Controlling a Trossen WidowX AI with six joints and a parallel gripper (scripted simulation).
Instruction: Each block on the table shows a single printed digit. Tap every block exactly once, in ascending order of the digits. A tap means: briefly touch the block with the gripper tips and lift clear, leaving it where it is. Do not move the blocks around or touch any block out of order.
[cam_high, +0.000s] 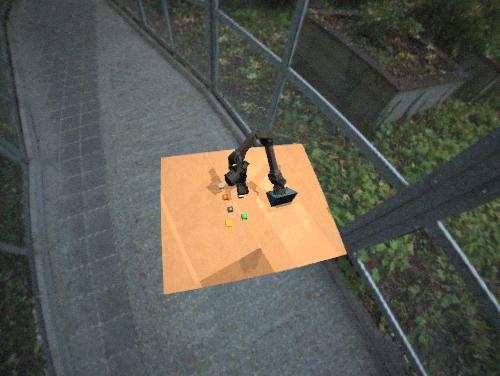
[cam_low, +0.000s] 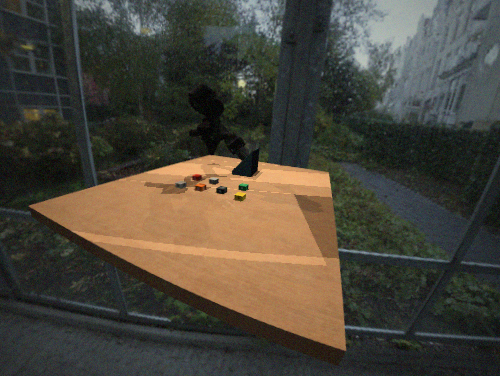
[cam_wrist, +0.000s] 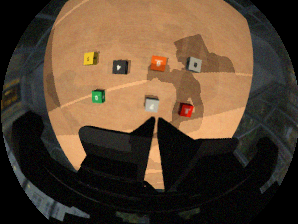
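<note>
Right now my gripper tip is 20 mm past the grey block and 120 mm above it. The rest, counted from my gripper tip: black block: 60 mm ahead, 90 mm to the left, 120 mm below; then orange block: 80 mm ahead, 120 mm below; then red block: 20 mm behind, 90 mm to the right, 120 mm below.
</note>
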